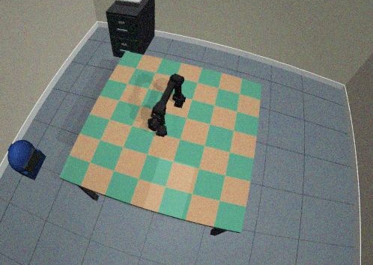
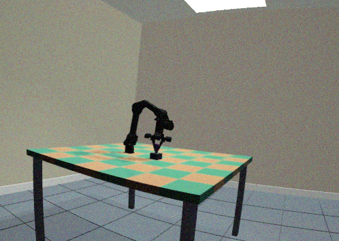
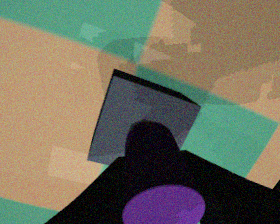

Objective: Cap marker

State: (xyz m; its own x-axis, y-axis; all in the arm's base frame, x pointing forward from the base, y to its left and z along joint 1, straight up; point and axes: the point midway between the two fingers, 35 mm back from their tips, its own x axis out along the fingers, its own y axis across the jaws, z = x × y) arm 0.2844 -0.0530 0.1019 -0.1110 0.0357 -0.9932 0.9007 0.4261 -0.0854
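The purple marker is 1 cm above my gripper tip. The rest, counted from my gripper tip: holder block 5 cm below; then purple cap 1 cm above.
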